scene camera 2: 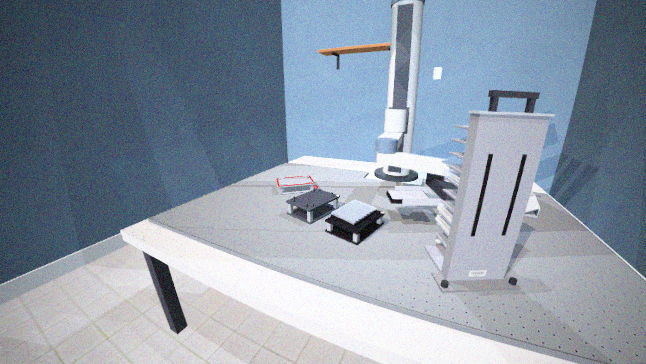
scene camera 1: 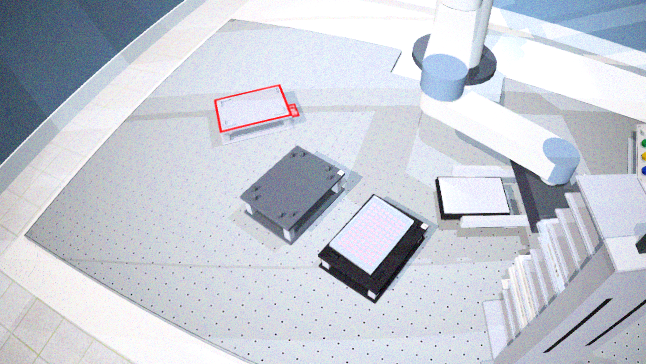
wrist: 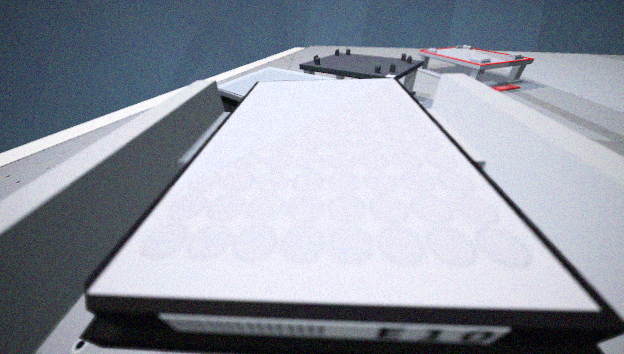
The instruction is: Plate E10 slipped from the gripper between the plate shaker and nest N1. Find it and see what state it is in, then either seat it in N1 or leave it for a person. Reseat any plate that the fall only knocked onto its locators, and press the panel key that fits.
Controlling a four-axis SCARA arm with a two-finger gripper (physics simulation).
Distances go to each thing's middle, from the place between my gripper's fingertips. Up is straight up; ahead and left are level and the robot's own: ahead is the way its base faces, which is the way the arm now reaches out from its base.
Labels:
Right now my hand is 1 cm past the plate E10 (wrist: pixel 318 209), 3 cm to the right of it and 1 cm above it.

